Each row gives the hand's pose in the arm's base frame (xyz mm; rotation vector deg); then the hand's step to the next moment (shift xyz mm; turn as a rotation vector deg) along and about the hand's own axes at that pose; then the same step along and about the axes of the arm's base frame.
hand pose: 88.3 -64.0 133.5 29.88 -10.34 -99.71
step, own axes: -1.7 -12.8 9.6 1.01 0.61 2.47
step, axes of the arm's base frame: -15.3 3.2 3.9 -0.69 -1.51 2.18
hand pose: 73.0 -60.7 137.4 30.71 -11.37 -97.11
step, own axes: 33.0 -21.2 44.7 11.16 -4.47 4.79
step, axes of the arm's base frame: -42.6 -35.0 22.4 -7.32 -10.67 -0.33
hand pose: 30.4 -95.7 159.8 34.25 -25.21 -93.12
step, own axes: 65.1 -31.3 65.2 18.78 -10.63 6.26
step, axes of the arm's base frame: -69.6 -63.5 24.4 -13.67 -17.41 -3.84
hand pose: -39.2 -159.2 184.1 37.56 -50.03 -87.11
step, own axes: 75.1 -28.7 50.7 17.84 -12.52 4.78
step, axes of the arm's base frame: -67.8 -65.8 10.4 -13.40 -16.69 -6.30
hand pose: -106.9 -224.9 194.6 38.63 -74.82 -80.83
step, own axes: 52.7 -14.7 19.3 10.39 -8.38 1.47
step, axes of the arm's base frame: -37.4 -44.2 3.6 -6.96 -10.33 -5.01
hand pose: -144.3 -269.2 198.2 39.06 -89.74 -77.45
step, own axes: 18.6 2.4 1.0 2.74 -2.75 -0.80
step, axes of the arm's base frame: -8.3 -15.0 7.6 -0.86 -3.38 -1.88
